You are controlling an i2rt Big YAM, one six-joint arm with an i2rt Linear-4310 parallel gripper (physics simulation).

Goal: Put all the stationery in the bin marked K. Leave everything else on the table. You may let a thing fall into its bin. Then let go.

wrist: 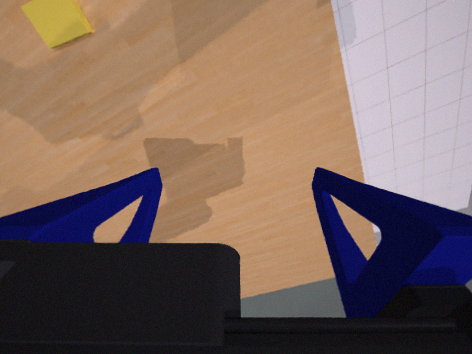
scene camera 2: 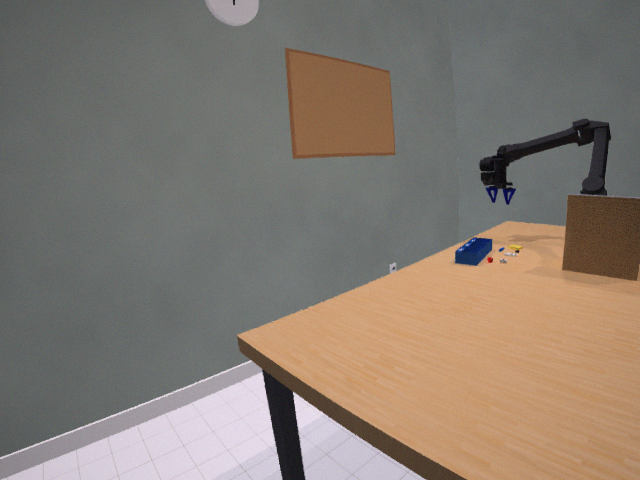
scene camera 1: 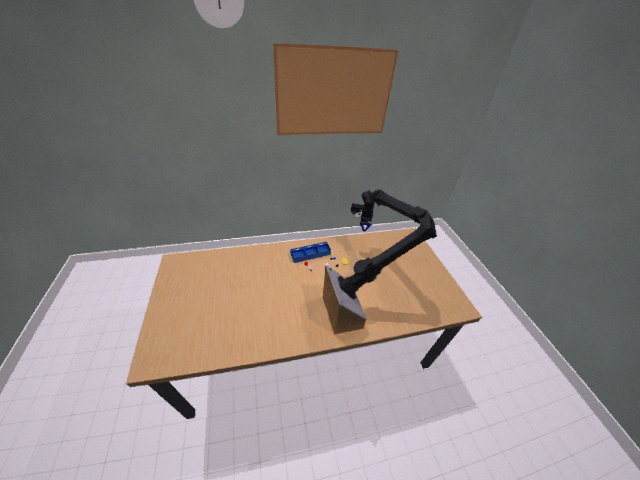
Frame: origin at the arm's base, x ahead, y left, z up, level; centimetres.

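Where they show: gripper, between the fingertips: (wrist: 236, 176) (scene camera 2: 500, 203) (scene camera 1: 364, 227); arm's base, origin of its link: (scene camera 2: 597, 220) (scene camera 1: 345, 288).
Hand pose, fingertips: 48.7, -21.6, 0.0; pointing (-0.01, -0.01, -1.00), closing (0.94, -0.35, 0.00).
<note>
Each offset is from my fingertips to the top centre of the thing, as dx, dy, dz. Level surfaces: height alone.
My gripper (scene camera 1: 365, 227) (scene camera 2: 500, 201) (wrist: 236, 176) is open and empty, high above the table, to the right of the bins in scene camera 1. A blue three-compartment tray @[-6.6, +35.5, -12.3] (scene camera 1: 310, 257) (scene camera 2: 471, 255) stands near the table's back edge; its letters are too small to read. A yellow pad @[-14.5, +13.9, -15.9] (scene camera 1: 345, 261) (scene camera 2: 515, 246) (wrist: 59, 22) lies to the right of the tray. A small blue thing @[-11.4, +21.1, -15.9] (scene camera 1: 332, 258) (scene camera 2: 501, 249), a red thing @[-15.5, +39.3, -15.3] (scene camera 1: 306, 263) (scene camera 2: 490, 259), a small dark thing @[-18.0, +19.6, -16.1] (scene camera 1: 337, 265) and small whitish or grey things @[-19.9, +36.7, -15.8] (scene camera 1: 310, 268) (scene camera 2: 503, 261) lie in front of the tray, too small to name.
The arm's block-shaped base (scene camera 1: 343, 304) (scene camera 2: 600, 237) stands on the table @[dz -17.0] (scene camera 1: 222, 310) (scene camera 2: 413, 330) in front of the small things. The table's edge and the floor (wrist: 405, 100) show at the right in the wrist view. A cork board (scene camera 1: 333, 90) (scene camera 2: 341, 105) hangs on the wall.
</note>
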